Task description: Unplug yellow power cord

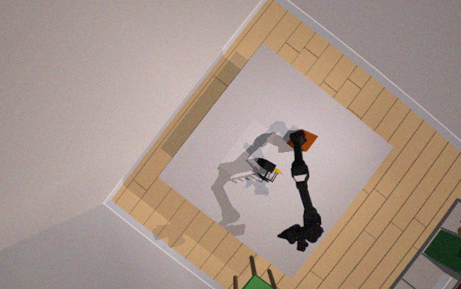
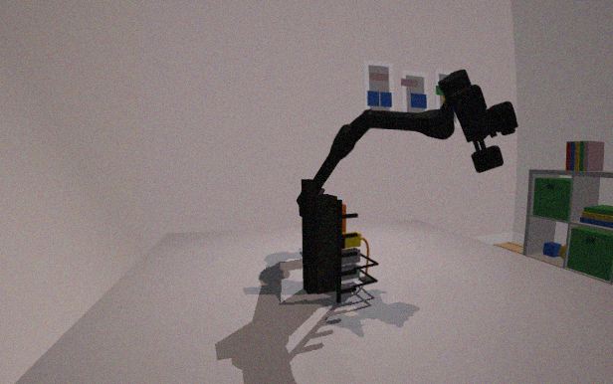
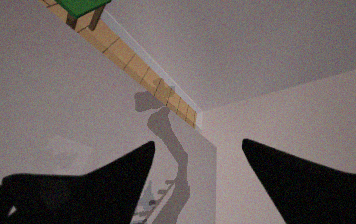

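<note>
The yellow plug is 250 mm behind my gripper tip, 220 mm to the right of it and 220 mm below it.
</note>
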